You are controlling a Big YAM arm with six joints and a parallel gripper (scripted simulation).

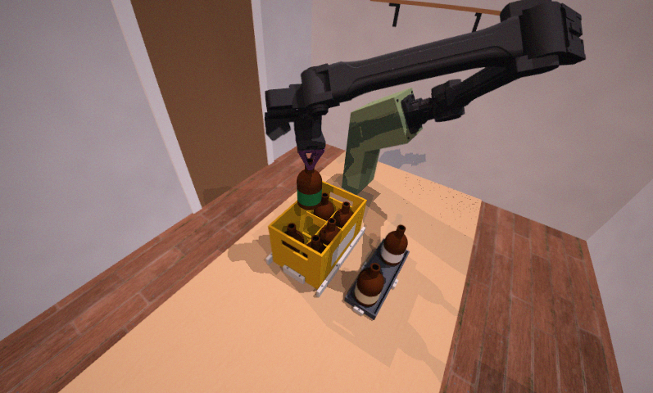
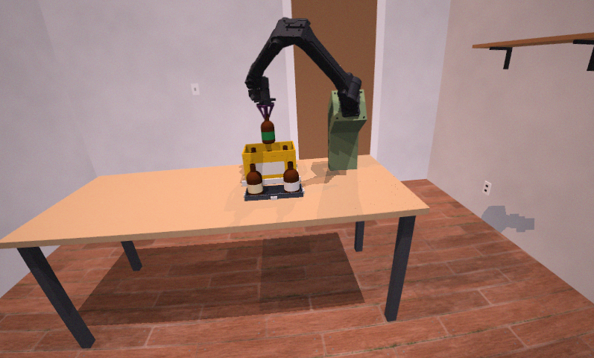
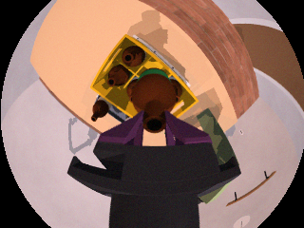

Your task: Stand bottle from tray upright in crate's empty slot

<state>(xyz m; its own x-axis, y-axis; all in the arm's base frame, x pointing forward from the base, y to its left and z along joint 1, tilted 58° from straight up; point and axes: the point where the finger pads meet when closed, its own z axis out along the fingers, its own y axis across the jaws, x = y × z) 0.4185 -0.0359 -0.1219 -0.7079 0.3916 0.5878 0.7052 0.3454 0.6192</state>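
Now: the glass bottle 6 cm below my hand. Round my hand: dark tray 32 cm below, 27 cm to the left, 2 cm behind; then yellow crate 25 cm below, 4 cm to the left.
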